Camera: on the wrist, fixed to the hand. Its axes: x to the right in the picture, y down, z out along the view.
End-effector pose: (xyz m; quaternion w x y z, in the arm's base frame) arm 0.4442 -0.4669 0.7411 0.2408 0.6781 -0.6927 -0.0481
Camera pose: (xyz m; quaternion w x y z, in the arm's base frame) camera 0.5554 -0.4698 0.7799 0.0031 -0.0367 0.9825 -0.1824
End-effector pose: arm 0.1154 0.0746 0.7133 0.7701 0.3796 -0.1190 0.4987
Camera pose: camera 0.1830 0.1223 0.6294 0.1111 0.3813 -0.3379 0.8533
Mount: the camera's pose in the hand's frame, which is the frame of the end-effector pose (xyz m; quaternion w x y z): 0.0172 -0.0869 -0.0777 0.6960 0.1845 -0.1133 0.6846
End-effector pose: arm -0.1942 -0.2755 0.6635 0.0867 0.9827 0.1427 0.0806
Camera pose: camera -0.2153 -0.1769 0.7245 0.1600 -0.8068 0.5684 0.0222
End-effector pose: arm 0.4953 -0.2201 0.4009 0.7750 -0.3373 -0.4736 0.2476
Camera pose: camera 0.5783 -0.2869 0.4513 0.3785 -0.3880 -0.1408 0.8285
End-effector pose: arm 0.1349 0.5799 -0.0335 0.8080 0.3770 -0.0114 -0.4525
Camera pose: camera 0.1102 0.5871 -0.1485 0.8014 0.3524 -0.4411 0.1976
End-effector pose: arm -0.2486 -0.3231 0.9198 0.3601 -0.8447 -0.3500 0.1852
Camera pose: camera -0.2327 -0.3048 1.0351 0.2400 -0.7401 0.3281 0.5357
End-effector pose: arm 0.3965 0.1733 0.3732 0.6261 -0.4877 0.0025 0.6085
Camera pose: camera 0.5133 0.1575 0.3750 0.1094 -0.1533 0.3769 0.9069
